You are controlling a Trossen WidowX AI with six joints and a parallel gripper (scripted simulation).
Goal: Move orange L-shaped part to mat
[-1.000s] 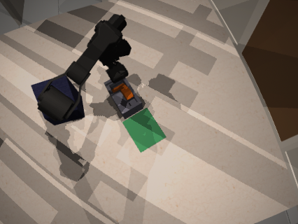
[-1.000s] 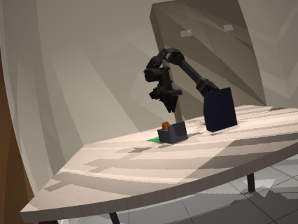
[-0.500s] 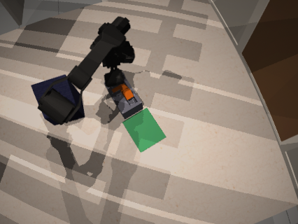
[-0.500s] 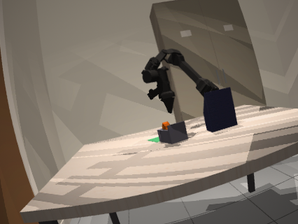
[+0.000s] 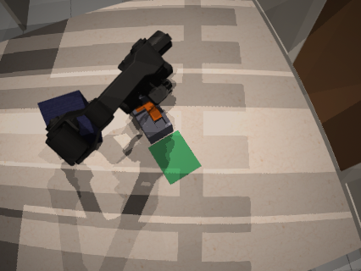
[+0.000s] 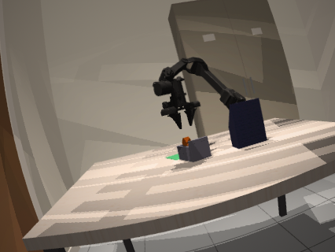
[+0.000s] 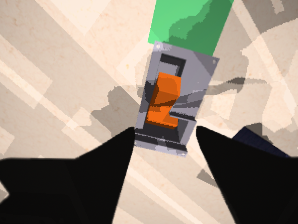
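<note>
The orange L-shaped part is 20 mm behind my gripper tip, 10 mm to the left of it and 100 mm below it. The rest, counted from my gripper tip: green mat 20 mm ahead, 160 mm to the right, 160 mm below.
</note>
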